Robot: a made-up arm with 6 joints.
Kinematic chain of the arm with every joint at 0, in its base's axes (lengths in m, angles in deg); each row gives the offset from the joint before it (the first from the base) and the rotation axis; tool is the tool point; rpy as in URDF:
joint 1: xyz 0 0 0.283 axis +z
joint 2: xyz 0 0 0 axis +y
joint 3: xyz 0.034 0 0.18 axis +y
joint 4: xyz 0.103 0 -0.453 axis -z
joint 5: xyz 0 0 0 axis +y
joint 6: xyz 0.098 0 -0.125 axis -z
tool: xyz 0 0 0 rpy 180 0 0
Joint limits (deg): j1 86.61..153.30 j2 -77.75..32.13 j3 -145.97..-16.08 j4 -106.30..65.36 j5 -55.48..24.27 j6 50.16..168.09
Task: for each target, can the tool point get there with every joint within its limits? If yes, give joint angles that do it. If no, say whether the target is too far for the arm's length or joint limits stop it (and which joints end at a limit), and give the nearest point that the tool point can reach.
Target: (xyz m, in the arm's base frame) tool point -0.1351 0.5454 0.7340
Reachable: yes | joints 98.40 -3.12 -93.75 -28.25 -7.80 133.38
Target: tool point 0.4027 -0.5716 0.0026
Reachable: no: joint limits stop it (at a limit: joint 2, joint 3, joint 5) | nearest point 0.3824 -0.5428 0.4939 | short by 0.493 m
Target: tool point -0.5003 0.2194 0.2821
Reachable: yes | joints 140.40 3.44 -57.78 -77.89 -36.74 106.90
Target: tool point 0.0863 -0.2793 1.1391
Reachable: no: too far | nearest point 0.0767 -0.2483 1.0442 | short by 0.100 m
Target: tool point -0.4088 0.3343 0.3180
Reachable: yes | joints 140.76 -27.28 -26.77 0.13 -13.20 72.30
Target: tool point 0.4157 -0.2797 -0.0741
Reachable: no: joint limits stop it (at a limit: joint 1, joint 2, joint 3, joint 4) | nearest point 0.1375 0.1283 -0.1299 | short by 0.497 m
